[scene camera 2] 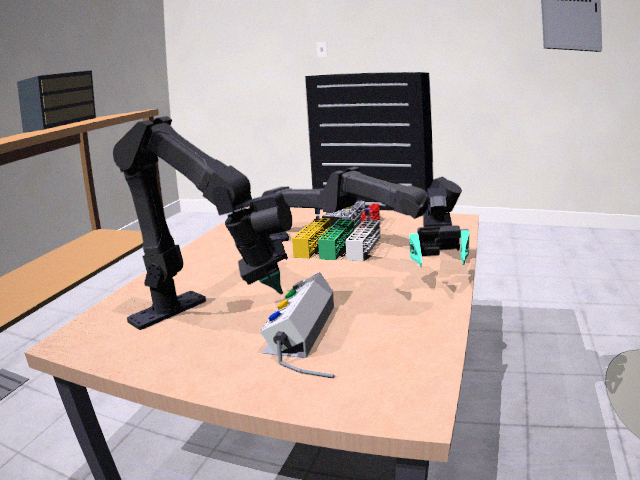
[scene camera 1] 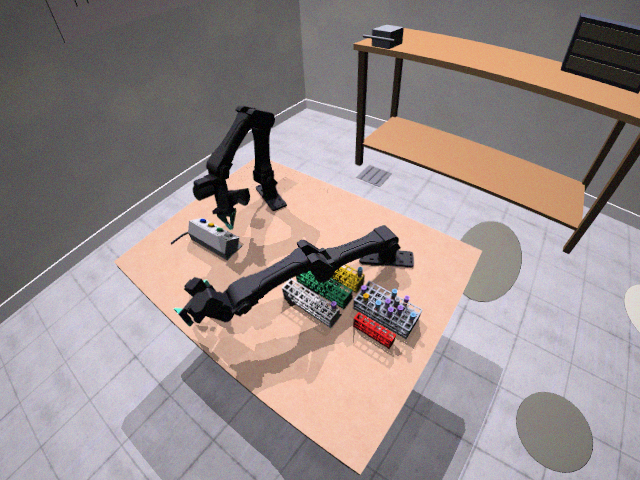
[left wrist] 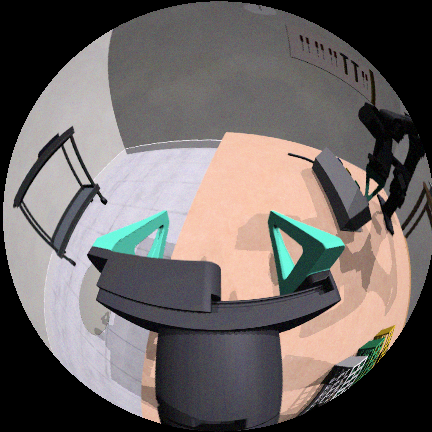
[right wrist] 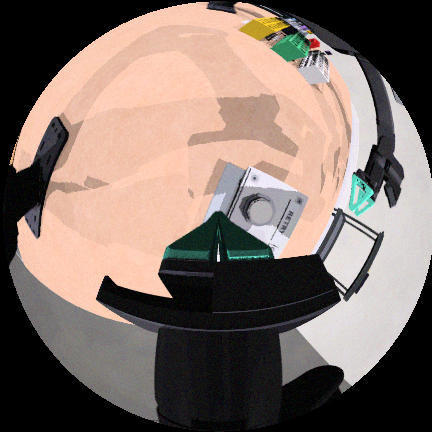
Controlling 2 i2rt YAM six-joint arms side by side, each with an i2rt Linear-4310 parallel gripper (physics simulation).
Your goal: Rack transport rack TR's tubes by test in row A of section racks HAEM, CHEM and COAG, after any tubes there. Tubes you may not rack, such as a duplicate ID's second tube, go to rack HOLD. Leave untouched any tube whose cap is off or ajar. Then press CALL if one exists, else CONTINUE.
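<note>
A grey button box has blue, yellow and green buttons and a grey button beside the printed word RETRY. My right gripper is shut and empty, above the box. My left gripper is wide open and empty near the table edge. Grey transport rack holds several purple-, light-blue- and orange-capped tubes. White rack shows a purple-capped tube; yellow rack, a blue-capped tube. Rack and tube labels are unreadable.
Green rack stands between the white and yellow racks; a red rack lies along the transport rack. The left arm reaches over the table and partly hides the racks in scene camera 1. A cable leaves the box.
</note>
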